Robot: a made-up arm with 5 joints.
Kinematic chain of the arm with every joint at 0, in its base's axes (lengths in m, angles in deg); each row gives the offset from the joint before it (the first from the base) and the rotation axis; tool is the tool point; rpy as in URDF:
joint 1: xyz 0.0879 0 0.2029 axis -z
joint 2: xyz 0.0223 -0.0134 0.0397 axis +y
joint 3: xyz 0.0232 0 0.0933 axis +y
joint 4: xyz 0.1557 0 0.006 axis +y
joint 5: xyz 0.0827 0.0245 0 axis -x
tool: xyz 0 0 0 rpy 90 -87.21 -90
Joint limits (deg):
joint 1: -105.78..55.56
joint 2: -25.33..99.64
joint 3: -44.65..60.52
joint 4: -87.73..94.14
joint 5: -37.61..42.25
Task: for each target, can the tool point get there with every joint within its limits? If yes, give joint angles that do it. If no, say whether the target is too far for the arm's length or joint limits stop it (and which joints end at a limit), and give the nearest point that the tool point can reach.
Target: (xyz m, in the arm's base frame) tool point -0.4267 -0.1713 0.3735
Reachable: no: too far | nearest point -0.0165 -0.0347 0.1796 | short by 0.474 m
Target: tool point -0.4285 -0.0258 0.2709
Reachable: no: too far | nearest point -0.0265 -0.0057 0.1665 | short by 0.416 m
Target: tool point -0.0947 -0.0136 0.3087
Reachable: no: joint limits stop it (at a limit: joint 2, joint 3) | nearest point -0.0021 -0.0067 0.2069 | short by 0.138 m
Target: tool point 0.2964 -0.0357 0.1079
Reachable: yes | joints 12.73 54.44 -16.18 70.40 -10.45
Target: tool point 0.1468 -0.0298 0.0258
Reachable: yes | joints 36.47 69.38 44.02 -25.92 5.60
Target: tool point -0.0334 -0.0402 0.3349
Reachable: no: joint limits stop it (at a limit: joint 2, joint 3) | nearest point 0.0204 -0.0224 0.2200 | short by 0.128 m
